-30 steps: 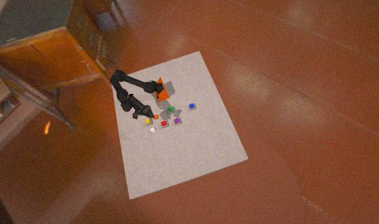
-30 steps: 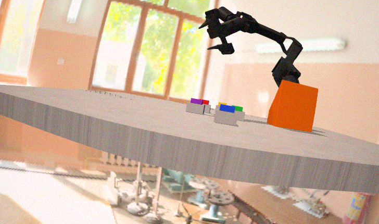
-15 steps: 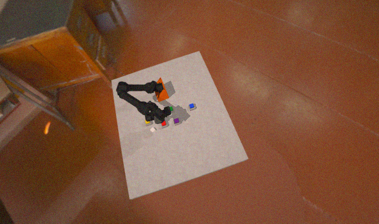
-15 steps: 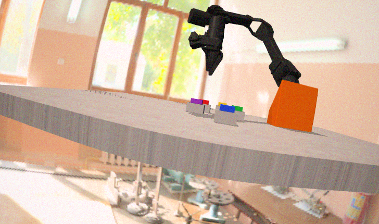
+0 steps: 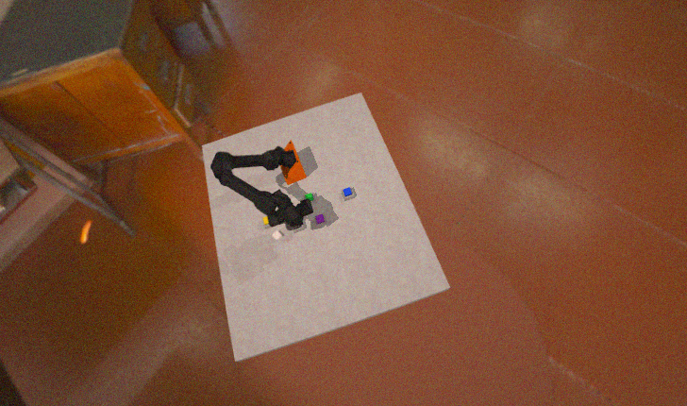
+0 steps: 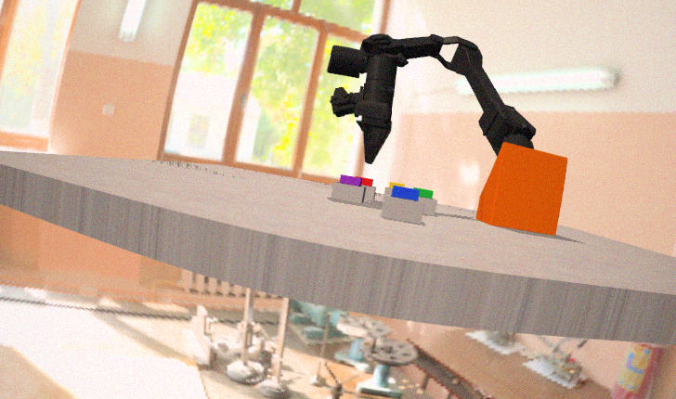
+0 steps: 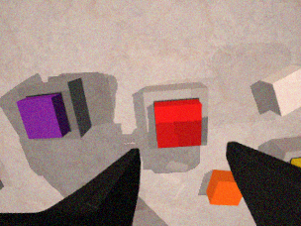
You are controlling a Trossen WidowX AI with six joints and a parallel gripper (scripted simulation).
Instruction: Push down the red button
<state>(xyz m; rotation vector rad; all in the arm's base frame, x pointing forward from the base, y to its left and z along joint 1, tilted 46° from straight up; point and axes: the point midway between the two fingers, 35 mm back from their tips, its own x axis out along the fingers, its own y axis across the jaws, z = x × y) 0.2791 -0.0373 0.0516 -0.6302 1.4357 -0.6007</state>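
My gripper tip is 30 mm above the red button. The rest, counted from my gripper tip: purple button 100 mm to the left, 30 mm below, 20 mm ahead; then green button 100 mm behind, 90 mm to the left, 30 mm below; then white block 100 mm to the right, 60 mm below, 20 mm ahead.
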